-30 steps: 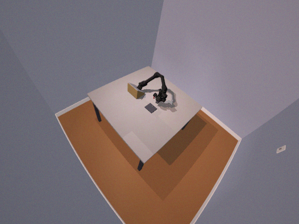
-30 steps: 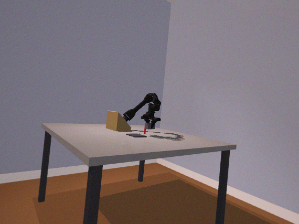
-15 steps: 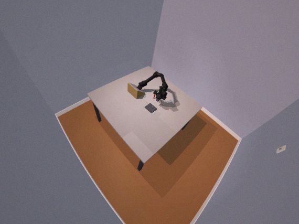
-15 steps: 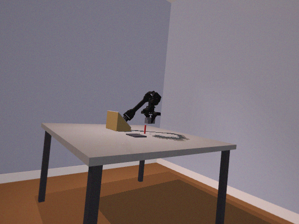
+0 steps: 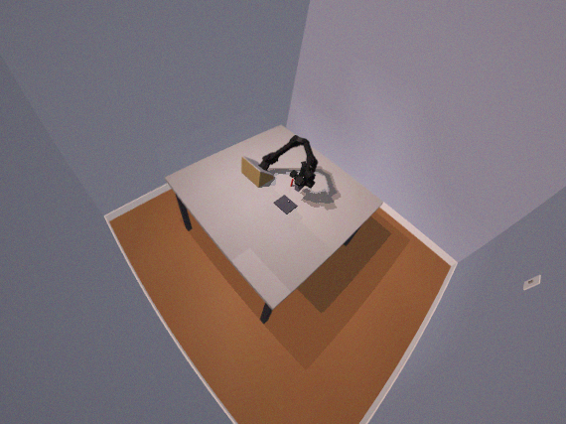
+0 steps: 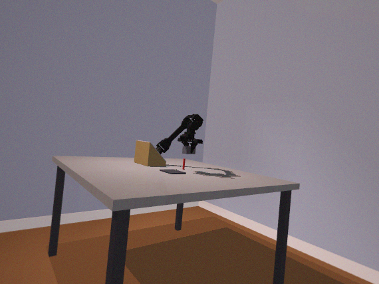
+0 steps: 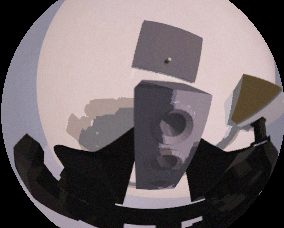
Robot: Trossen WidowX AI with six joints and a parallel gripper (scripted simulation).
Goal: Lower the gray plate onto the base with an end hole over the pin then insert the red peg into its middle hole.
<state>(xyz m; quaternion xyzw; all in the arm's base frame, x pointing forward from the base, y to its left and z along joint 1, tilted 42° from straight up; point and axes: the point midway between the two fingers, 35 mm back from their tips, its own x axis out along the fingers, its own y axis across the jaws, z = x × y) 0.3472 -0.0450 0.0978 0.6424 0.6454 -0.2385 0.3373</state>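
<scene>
Now: the dark base 13 cm below my gripper tip, 10 cm to the right of it and 1 cm behind it. The rest, counted from my gripper tip: red peg (11 cm behind, 9 cm below, 6 cm to the left); then gray plate (3 cm above).
</scene>
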